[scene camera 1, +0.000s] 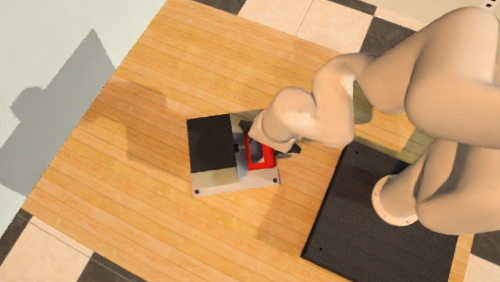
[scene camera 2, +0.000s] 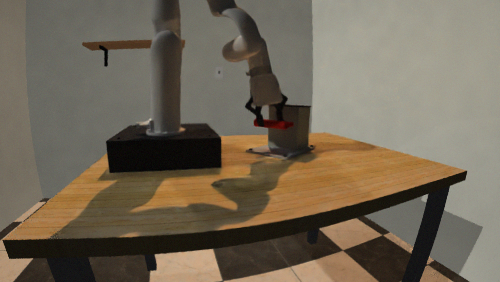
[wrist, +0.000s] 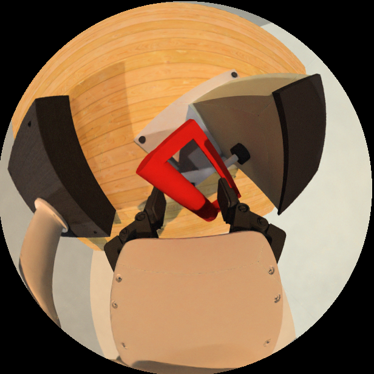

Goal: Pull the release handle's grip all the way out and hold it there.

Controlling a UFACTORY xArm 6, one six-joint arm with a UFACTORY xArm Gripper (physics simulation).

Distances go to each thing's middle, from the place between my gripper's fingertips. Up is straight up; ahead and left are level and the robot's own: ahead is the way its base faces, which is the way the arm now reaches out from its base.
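There is the pale base plate (scene camera 1: 266, 177), and my hand is 10 cm above it. My hand is also 4 cm to the right of the plate and 8 cm short of it.
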